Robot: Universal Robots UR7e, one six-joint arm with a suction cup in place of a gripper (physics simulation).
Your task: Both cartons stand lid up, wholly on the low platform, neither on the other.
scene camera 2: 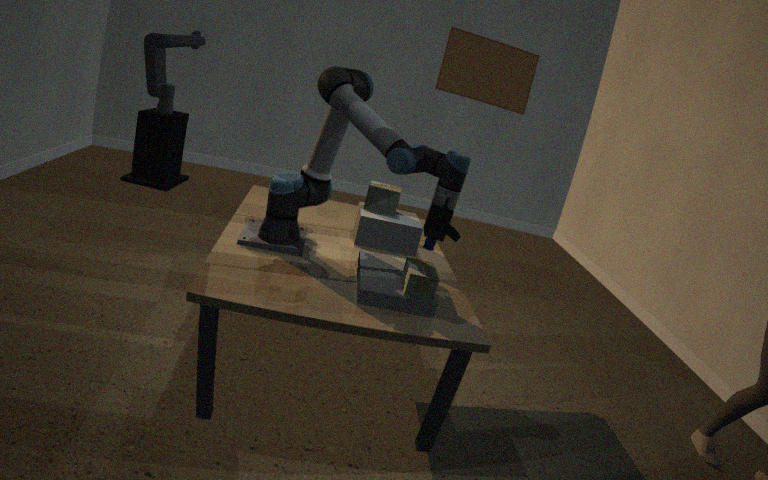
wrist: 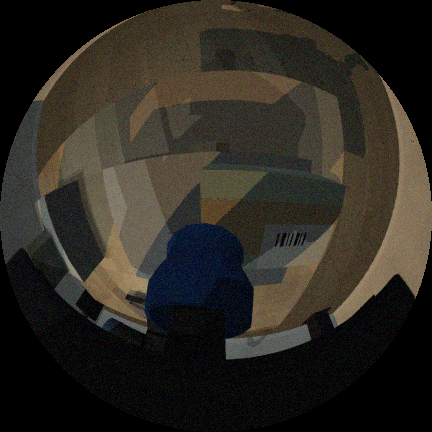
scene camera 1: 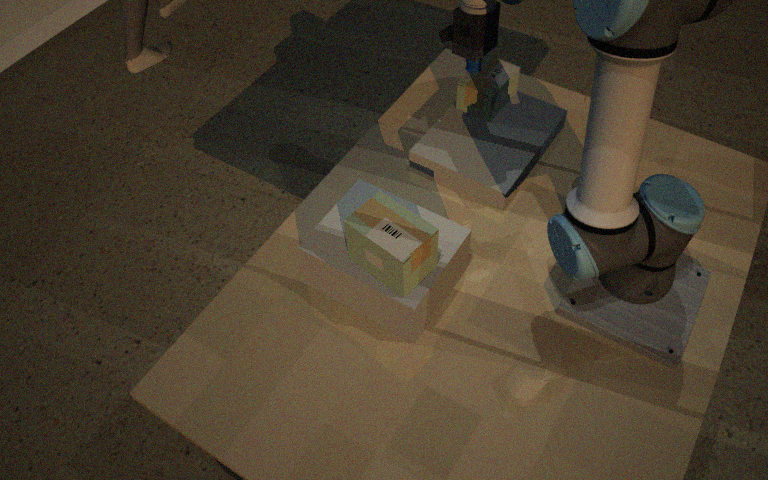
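Where they show: end effector, tool point: [scene camera 2: 428, 247] [wrist: 203, 258] [scene camera 1: 473, 68]; arm's base, origin of the base link: [scene camera 2: 278, 237] [scene camera 1: 632, 270].
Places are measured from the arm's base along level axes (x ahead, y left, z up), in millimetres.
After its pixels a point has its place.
Observation:
The low platform [scene camera 1: 521, 125] @(y -202, x 380, z 25 mm) [scene camera 2: 385, 297] @(y -310, x 399, z 14 mm) [wrist: 140, 210] @(y -56, x 465, z 25 mm) is a flat grey slab. One carton [scene camera 1: 491, 97] @(y -165, x 447, z 98 mm) [scene camera 2: 420, 284] @(y -296, x 491, z 75 mm) [wrist: 305, 212] @(y -247, x 510, z 102 mm) stands lid up on it, close to one edge; its taped, barcoded lid faces up. My blue suction cup [scene camera 1: 473, 66] [scene camera 2: 429, 245] [wrist: 205, 231] hangs a little above this carton. It looks apart from the lid and holds nothing; it hides part of the carton in the wrist view. The other carton [scene camera 1: 376, 257] @(y 365, x 337, z 162 mm) [scene camera 2: 382, 198] @(y 277, x 338, z 159 mm) [wrist: 47, 260] @(y 276, x 353, z 149 mm) stands lid up on the taller block [scene camera 1: 368, 305] @(y 386, x 347, z 28 mm) [scene camera 2: 386, 234] @(y 189, x 385, z 44 mm) [wrist: 75, 230] @(y 190, x 398, z 32 mm).
The block stands beside the low platform, with a gap between them. Both rest on the wooden table [scene camera 1: 351, 407] @(y 540, x 260, z -23 mm) [scene camera 2: 271, 283] @(y -327, x 56, z -23 mm). The arm's base plate [scene camera 1: 628, 328] @(y 122, x -50, z -2 mm) [scene camera 2: 270, 243] @(y -79, x -13, z 1 mm) is on the same table. A second robot arm [scene camera 2: 155, 62] stands on a dark pedestal in the background.

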